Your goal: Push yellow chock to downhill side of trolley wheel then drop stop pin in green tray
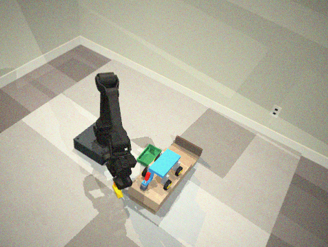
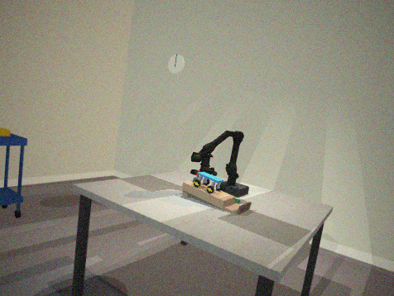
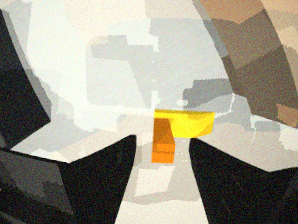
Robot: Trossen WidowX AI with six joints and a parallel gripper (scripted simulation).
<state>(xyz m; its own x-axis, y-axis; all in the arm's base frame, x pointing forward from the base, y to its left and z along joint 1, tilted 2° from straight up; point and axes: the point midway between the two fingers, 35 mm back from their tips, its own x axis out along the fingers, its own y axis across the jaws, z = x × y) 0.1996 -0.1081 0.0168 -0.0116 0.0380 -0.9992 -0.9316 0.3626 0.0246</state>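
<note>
The yellow chock lies 3 cm below my gripper tip, 2 cm ahead of it and 1 cm to the right of it. Round my gripper tip: red-headed stop pin (12 cm ahead, 8 cm above, 5 cm to the left); then blue-topped trolley (15 cm to the left, 13 cm ahead, 6 cm above); then ramp (16 cm to the left, 13 cm ahead).
</note>
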